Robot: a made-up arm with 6 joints. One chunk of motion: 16 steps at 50 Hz.
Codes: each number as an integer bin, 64 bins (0 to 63) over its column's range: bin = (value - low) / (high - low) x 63, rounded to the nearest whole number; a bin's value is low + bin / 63 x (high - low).
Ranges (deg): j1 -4..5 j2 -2..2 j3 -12..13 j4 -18..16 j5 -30..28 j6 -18..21
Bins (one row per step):
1: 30 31 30 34 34 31
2: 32 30 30 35 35 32
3: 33 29 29 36 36 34
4: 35 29 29 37 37 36
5: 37 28 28 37 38 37
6: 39 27 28 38 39 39
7: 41 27 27 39 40 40
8: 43 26 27 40 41 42
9: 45 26 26 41 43 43
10: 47 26 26 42 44 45
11: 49 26 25 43 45 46
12: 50 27 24 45 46 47
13: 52 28 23 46 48 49
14: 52 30 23 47 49 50
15: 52 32 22 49 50 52
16: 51 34 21 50 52 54
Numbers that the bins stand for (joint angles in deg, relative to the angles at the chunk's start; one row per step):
1: 0.29 -0.03 -0.10 0.35 1.30 1.19
2: 0.57 -0.10 -0.10 0.89 2.22 1.81
3: 0.71 -0.16 -0.49 1.43 3.14 3.05
4: 1.00 -0.16 -0.49 1.97 4.06 4.29
5: 1.29 -0.22 -0.89 1.97 4.98 4.90
6: 1.57 -0.29 -0.89 2.51 5.90 6.14
7: 1.86 -0.29 -1.29 3.05 6.83 6.76
8: 2.14 -0.35 -1.29 3.59 7.75 8.00
9: 2.43 -0.35 -1.68 4.13 9.59 8.62
10: 2.71 -0.35 -1.68 4.67 10.51 9.86
11: 3.00 -0.35 -2.08 5.21 11.43 10.48
12: 3.14 -0.29 -2.48 6.29 12.35 11.10
13: 3.43 -0.22 -2.87 6.83 14.19 12.33
14: 3.43 -0.10 -2.87 7.37 15.11 12.95
15: 3.43 0.03 -3.27 8.44 16.03 14.19
16: 3.29 0.16 -3.67 8.98 17.87 15.43

